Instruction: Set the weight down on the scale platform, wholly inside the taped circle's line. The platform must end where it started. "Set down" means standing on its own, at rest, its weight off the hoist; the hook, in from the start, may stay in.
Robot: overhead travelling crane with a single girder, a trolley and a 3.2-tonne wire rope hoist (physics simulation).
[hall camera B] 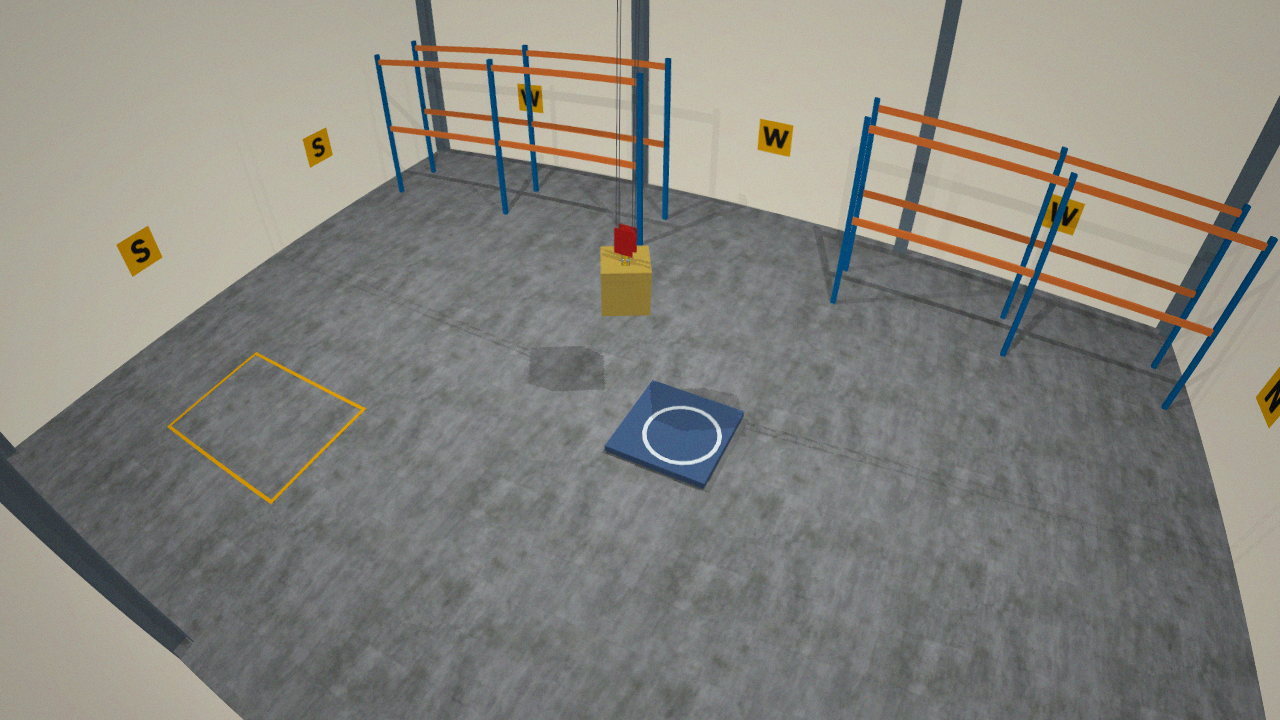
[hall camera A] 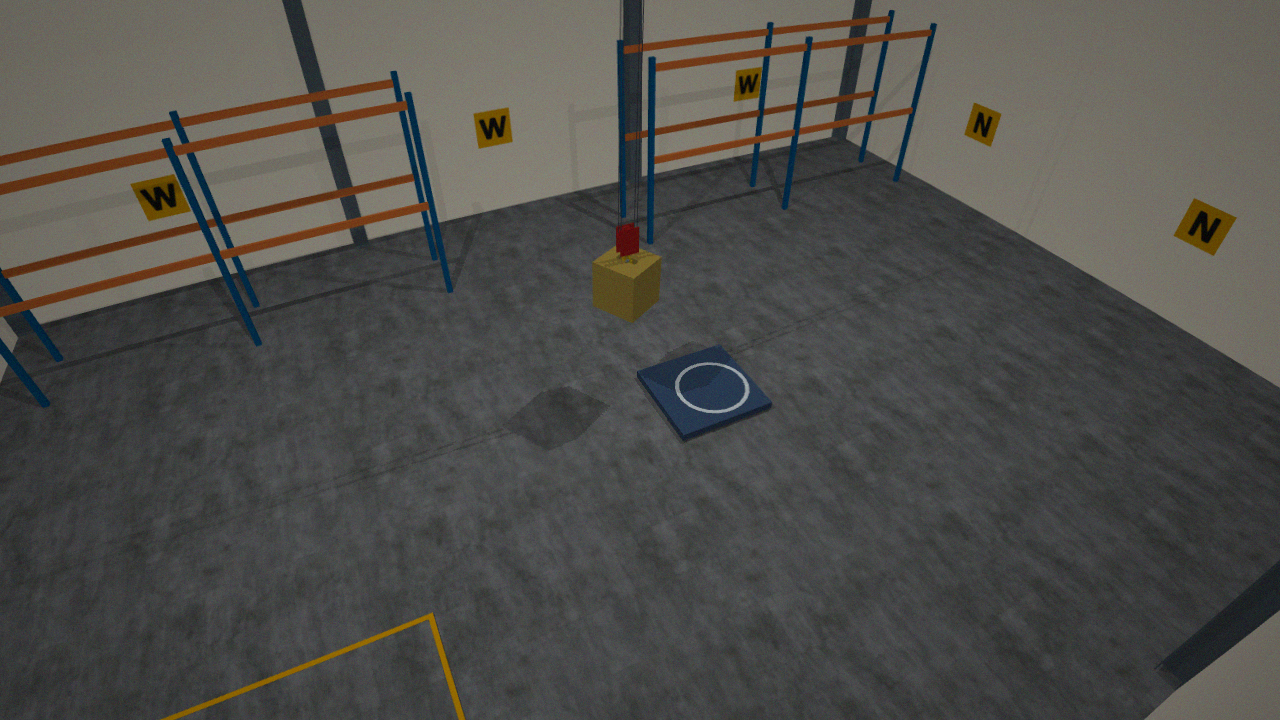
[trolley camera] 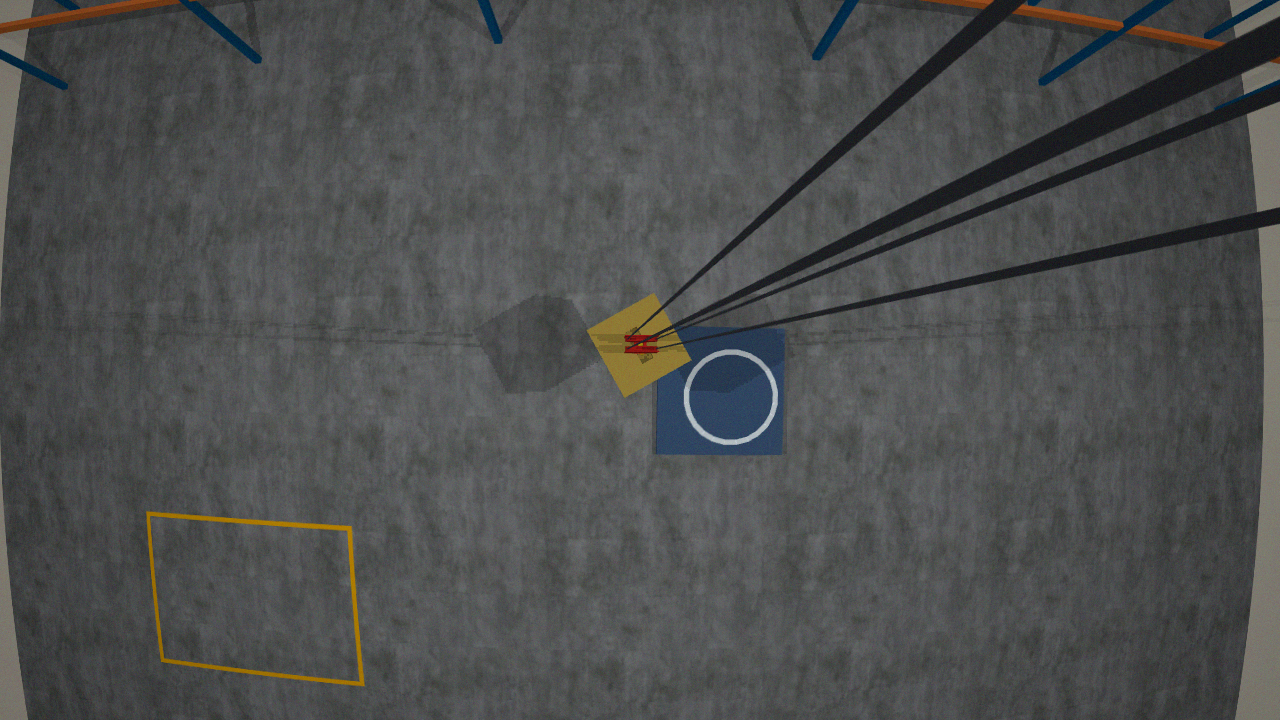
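The weight, a yellow block (hall camera A: 626,293) (hall camera B: 625,293) (trolley camera: 626,377), hangs upright in the air from the ropes. My gripper, the hook (hall camera A: 631,258) (hall camera B: 625,260) (trolley camera: 640,343) under a red block, is in the top of the weight. The blue scale platform (hall camera A: 687,421) (hall camera B: 629,442) (trolley camera: 671,439) lies flat on the floor. The white taped circle (hall camera A: 712,411) (hall camera B: 644,435) (trolley camera: 730,441) is on its top. In the trolley view the weight overlaps the platform's upper left corner, stands left of and above the circle, and is turned relative to the platform's sides.
Blue and orange racks (hall camera A: 651,152) (hall camera A: 212,241) (hall camera B: 496,134) (hall camera B: 1037,268) stand along the W wall. A yellow floor rectangle (hall camera A: 295,668) (hall camera B: 317,455) (trolley camera: 248,521) lies at the lower left in the trolley view. Shadows fall on the floor and partly on the platform.
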